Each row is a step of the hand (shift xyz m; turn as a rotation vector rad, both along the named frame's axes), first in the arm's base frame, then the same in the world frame.
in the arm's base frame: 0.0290 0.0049 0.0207 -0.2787 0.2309 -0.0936
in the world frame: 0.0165 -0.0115 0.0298 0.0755 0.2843 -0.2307
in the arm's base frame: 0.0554 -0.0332 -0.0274 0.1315 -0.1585 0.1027
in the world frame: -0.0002 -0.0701 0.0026 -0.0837 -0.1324 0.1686
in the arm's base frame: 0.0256 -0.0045 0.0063 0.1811 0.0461 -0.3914
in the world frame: 0.0078 -0.0193 0.0168 0.1589 -0.2852 -0.2855
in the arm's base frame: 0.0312 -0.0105 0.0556 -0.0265 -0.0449 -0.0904
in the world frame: 0.0013 -0.0055 0.0644 -0.0446 -0.0387 -0.0860
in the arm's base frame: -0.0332 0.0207 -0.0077 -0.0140 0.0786 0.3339
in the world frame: 0.0028 0.0322 -0.0234 0.0349 0.1891 0.2844
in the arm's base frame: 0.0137 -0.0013 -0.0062 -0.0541 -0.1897 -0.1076
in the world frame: 0.0059 -0.0139 0.0002 -0.1829 -0.0920 -0.0925
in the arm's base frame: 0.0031 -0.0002 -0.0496 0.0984 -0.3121 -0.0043
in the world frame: 0.0053 -0.0235 -0.0434 -0.2251 -0.2237 0.0802
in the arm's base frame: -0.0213 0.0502 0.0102 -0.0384 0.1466 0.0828
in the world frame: 0.0328 0.0443 -0.0066 0.1029 0.1333 0.0384
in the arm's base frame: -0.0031 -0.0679 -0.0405 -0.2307 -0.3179 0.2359
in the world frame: -0.0575 -0.0464 -0.0282 -0.4076 0.1311 0.1632
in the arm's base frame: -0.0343 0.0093 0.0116 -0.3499 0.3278 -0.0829
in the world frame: -0.0093 0.0359 -0.0049 0.1252 0.3893 -0.2638
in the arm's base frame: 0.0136 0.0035 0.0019 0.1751 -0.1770 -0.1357
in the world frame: 0.0094 -0.0081 0.0068 -0.0596 -0.2760 -0.0260
